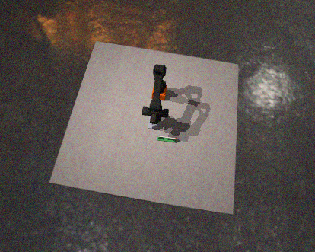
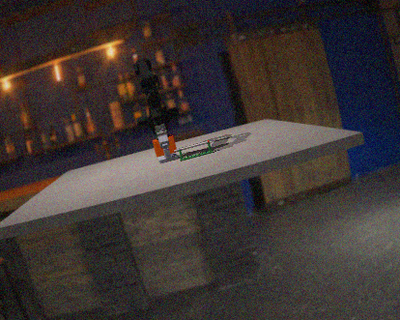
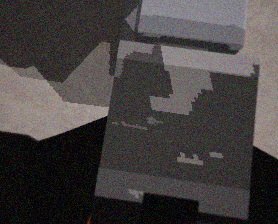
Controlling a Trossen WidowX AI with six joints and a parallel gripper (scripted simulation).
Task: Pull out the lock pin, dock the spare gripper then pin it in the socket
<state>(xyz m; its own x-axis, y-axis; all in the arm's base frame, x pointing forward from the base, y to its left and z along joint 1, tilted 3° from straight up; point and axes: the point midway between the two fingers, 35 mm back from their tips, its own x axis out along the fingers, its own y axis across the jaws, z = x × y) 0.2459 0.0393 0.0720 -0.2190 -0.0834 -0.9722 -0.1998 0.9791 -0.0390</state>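
The green pin cradle lies 120 mm ahead of my gripper tip, 140 mm to the left of it and 90 mm below it. From my gripper tip the other things lie so: mount: 40 mm ahead, 10 mm to the left, 60 mm below; then spare gripper: 10 mm ahead, 10 mm above.
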